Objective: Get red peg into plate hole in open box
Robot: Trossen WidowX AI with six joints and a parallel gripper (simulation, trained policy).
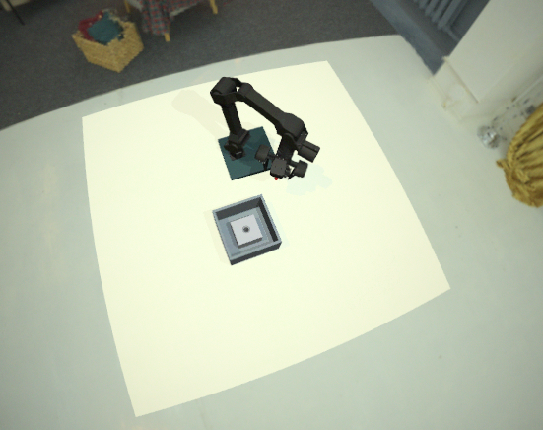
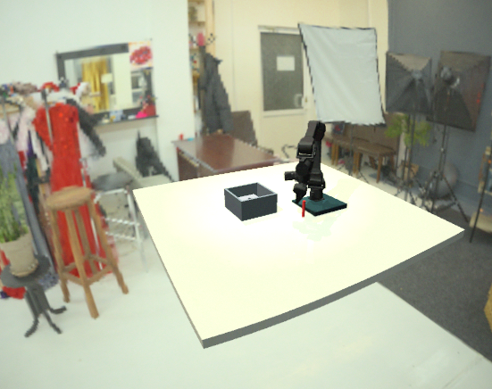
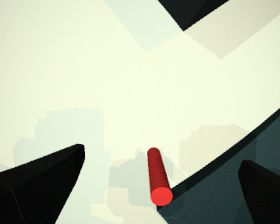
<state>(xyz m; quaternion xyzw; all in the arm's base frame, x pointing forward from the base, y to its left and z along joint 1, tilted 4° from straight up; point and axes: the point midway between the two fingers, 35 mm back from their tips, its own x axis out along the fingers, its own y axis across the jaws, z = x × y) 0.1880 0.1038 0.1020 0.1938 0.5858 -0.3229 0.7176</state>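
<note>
Right now the red peg is 50 mm below my gripper tip, 20 mm to the left of it and 20 mm behind it. From my gripper tip the other things lie so: grey box: 180 mm to the right, 150 mm ahead, 60 mm below.
</note>
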